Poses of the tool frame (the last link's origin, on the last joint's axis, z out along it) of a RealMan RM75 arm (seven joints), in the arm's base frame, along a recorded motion.
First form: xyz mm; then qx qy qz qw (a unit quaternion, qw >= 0).
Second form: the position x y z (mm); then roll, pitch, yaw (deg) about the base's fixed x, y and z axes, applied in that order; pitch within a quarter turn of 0, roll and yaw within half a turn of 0. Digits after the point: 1 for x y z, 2 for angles.
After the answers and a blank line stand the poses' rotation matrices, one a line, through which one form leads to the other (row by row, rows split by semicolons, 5 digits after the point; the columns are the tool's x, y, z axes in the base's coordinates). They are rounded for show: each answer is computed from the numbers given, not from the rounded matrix.
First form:
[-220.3 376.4 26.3 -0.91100 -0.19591 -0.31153 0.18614]
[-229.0 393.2 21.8 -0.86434 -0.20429 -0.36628 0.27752]
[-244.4 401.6 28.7 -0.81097 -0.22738 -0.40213 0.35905]
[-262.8 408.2 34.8 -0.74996 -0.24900 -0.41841 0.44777]
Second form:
[-220.3 376.4 26.3 -163.58 -39.83 18.29]
[-229.0 393.2 21.8 -150.25 -48.29 13.02]
[-244.4 401.6 28.7 -136.35 -54.64 7.95]
[-262.8 408.2 34.8 -118.25 -58.27 -0.13]

0.72914 0.47292 0.49467; 0.24097 -0.85394 0.46121; 0.64054 -0.21708 -0.73660
0.64821 0.55645 0.51979; 0.14985 -0.76250 0.62940; 0.74657 -0.33009 -0.57764
0.57318 0.65757 0.48895; 0.08003 -0.63876 0.76523; 0.81551 -0.39949 -0.41875
0.52587 0.74818 0.40459; -0.00122 -0.47501 0.87998; 0.85057 -0.46325 -0.24887

